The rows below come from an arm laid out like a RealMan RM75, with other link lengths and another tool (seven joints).
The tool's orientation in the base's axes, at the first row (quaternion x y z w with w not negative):
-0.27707, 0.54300, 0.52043, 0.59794
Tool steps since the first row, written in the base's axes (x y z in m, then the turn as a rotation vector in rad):
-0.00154, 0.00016, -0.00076, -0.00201, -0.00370, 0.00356
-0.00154, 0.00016, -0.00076, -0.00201, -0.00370, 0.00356
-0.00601, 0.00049, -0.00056, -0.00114, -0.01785, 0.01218
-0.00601, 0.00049, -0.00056, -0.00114, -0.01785, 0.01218
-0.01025, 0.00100, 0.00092, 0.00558, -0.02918, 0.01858
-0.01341, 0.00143, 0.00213, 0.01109, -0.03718, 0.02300
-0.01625, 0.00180, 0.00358, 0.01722, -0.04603, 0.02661
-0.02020, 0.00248, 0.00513, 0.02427, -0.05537, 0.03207
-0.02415, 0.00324, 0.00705, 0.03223, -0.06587, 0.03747
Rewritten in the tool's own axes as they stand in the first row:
0.00097, 0.00129, -0.00061, -0.00426, 0.00156, -0.00313
0.00097, 0.00129, -0.00061, -0.00426, 0.00156, -0.00313
0.00147, 0.00557, -0.00187, -0.01701, -0.00154, -0.01329
0.00147, 0.00557, -0.00187, -0.01701, -0.00154, -0.01329
0.00081, 0.00998, -0.00257, -0.02754, -0.00970, -0.01938
0.00022, 0.01332, -0.00301, -0.03498, -0.01619, -0.02342
-0.00064, 0.01639, -0.00333, -0.04201, -0.02370, -0.02822
-0.00136, 0.02061, -0.00375, -0.05106, -0.03178, -0.03265
-0.00240, 0.02493, -0.00400, -0.06055, -0.04107, -0.03780

